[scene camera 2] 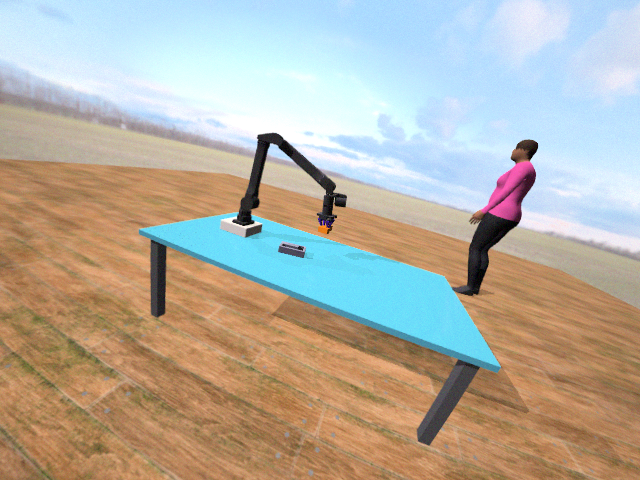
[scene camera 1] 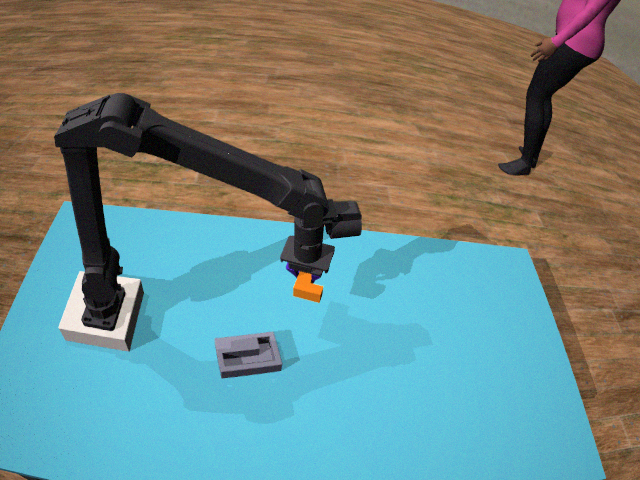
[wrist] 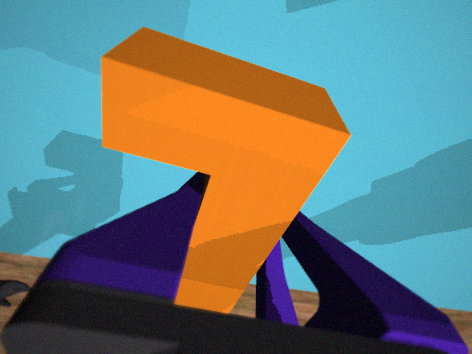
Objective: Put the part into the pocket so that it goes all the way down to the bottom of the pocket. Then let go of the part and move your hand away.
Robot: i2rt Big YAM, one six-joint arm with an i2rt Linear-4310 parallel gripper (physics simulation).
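Frame: origin at the arm's base, x ahead, y left, z up, level; metres.
Where they show: gripper, between the fingertips: [scene camera 1: 306, 279] [wrist: 233, 192]; arm's base, origin of its link: [scene camera 2: 243, 222] [scene camera 1: 104, 308].
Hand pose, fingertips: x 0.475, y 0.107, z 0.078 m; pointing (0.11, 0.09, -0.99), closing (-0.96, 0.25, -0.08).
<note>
Things, the pixels of their centre, and the offset from my fingertips. Level surfaces: height alone.
- orange L-shaped block, middle of its body: [wrist: 196, 207] [scene camera 1: 313, 276] [scene camera 2: 327, 229] dy -0.004, dx +0.013, dz +0.015 m
- grey block with the pocket, middle of its body: [scene camera 1: 247, 354] [scene camera 2: 292, 249] dy -0.148, dx -0.116, dz -0.116 m
- blue table, height of its surface: dz -0.135 m
The part, an orange L-shaped block [scene camera 1: 307, 290] [scene camera 2: 324, 229] [wrist: 225, 135], is held in the air above the table, with its short leg sticking out in front of the fingers. My gripper [scene camera 1: 303, 274] [scene camera 2: 325, 224] [wrist: 233, 192] has purple fingers and is shut on the long leg of the block. The grey block with the pocket [scene camera 1: 250, 369] [scene camera 2: 292, 252] lies on the table, nearer scene camera 1 and to the left of the gripper in that view. Its pocket opens upward and holds no part. The pocket block does not show in the wrist view.
The blue table [scene camera 1: 439, 403] [scene camera 2: 361, 299] bears the arm's white base block [scene camera 1: 95, 335] [scene camera 2: 232, 227] at the left, beyond the pocket block. A person in a pink top [scene camera 1: 584, 25] [scene camera 2: 511, 191] stands on the floor beyond the table.
</note>
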